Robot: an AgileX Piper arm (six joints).
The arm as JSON. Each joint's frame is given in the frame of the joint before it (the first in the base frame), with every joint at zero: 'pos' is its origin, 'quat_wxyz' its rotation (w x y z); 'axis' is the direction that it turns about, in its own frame. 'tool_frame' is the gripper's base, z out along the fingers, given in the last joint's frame.
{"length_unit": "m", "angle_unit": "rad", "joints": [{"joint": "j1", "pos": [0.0, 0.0, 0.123], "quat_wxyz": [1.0, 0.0, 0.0, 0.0], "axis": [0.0, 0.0, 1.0]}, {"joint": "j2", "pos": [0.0, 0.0, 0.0], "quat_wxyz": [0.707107, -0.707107, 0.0, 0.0], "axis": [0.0, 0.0, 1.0]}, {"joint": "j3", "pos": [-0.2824, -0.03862, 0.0], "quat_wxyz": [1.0, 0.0, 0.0, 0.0], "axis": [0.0, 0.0, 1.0]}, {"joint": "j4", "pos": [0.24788, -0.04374, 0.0], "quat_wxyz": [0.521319, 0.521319, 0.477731, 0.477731], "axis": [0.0, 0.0, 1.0]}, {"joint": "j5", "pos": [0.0, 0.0, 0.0], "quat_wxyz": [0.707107, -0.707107, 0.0, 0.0], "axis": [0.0, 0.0, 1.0]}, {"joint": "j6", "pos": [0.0, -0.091, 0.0], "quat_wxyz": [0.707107, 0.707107, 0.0, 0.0], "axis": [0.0, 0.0, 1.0]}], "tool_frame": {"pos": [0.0, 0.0, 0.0], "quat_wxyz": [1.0, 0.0, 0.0, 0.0]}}
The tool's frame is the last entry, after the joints.
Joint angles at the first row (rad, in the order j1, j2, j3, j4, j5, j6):
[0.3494 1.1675 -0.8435 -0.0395 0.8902 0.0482]
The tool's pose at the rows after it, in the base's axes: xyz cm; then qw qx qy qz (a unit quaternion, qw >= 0):
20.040 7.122 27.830 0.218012 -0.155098 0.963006 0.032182
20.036 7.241 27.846 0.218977 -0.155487 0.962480 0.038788
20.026 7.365 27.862 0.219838 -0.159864 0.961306 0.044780
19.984 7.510 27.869 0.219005 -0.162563 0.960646 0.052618
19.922 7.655 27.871 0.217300 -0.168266 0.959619 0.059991
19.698 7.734 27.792 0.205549 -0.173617 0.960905 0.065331
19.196 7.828 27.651 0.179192 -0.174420 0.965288 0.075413
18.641 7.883 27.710 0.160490 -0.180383 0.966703 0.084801
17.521 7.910 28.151 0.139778 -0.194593 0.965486 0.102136
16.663 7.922 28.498 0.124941 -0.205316 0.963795 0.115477
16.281 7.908 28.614 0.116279 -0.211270 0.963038 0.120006
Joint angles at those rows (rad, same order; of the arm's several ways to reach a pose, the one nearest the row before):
[0.3494 1.1674 -0.8435 -0.0239 0.8902 0.0409]
[0.3494 1.1674 -0.8435 -0.0078 0.8856 0.0326]
[0.3494 1.1674 -0.8435 0.0093 0.8816 0.0155]
[0.3494 1.1675 -0.8435 0.0308 0.8805 0.0000]
[0.3493 1.1675 -0.8435 0.0532 0.8817 -0.0222]
[0.3494 1.1674 -0.8435 0.0733 0.9042 -0.0409]
[0.3494 1.1664 -0.8435 0.1056 0.9555 -0.0526]
[0.3494 1.1579 -0.8435 0.1344 0.9998 -0.0726]
[0.3494 1.1284 -0.8435 0.1808 1.0689 -0.1112]
[0.3494 1.1057 -0.8435 0.2139 1.1204 -0.1371]
[0.3494 1.0972 -0.8435 0.2258 1.1466 -0.1490]

